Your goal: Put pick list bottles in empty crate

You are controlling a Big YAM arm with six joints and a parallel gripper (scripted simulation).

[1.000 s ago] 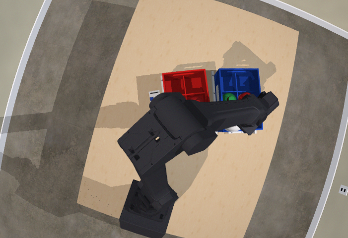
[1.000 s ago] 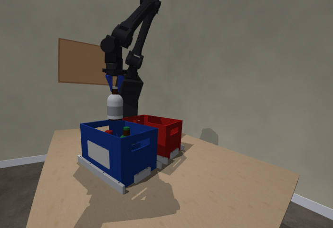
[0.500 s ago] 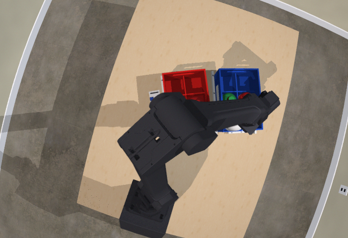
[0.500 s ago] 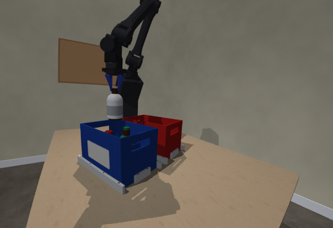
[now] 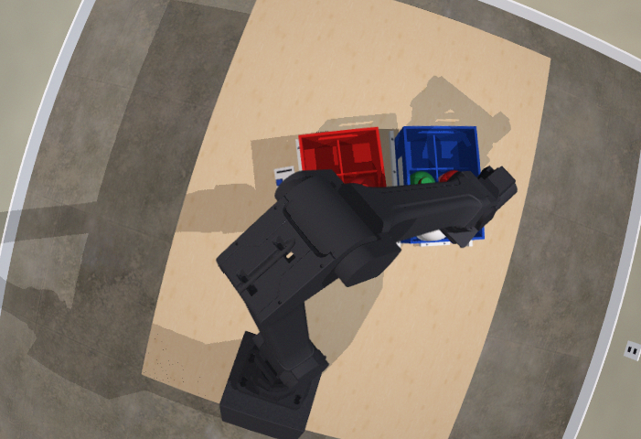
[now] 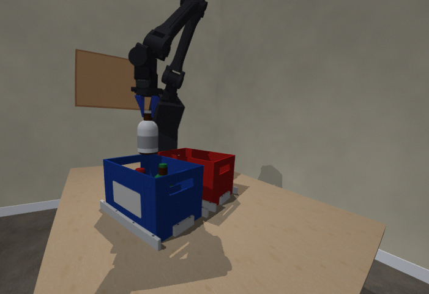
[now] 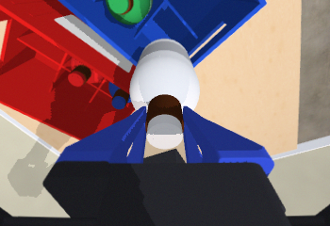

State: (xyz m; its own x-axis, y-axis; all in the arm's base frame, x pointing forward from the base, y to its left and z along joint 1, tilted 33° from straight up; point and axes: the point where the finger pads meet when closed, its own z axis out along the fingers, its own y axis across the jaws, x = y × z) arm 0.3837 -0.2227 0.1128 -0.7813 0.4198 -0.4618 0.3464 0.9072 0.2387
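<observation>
Right now my hand is 1 cm past the white-label bottle and 6 cm above it. Round my hand: green-label bottle (9 cm ahead, 3 cm to the left, 24 cm below); then blue-label bottle (5 cm behind, 13 cm to the left, 24 cm below); then blue crate (10 cm ahead, 1 cm to the right, 24 cm below).
</observation>
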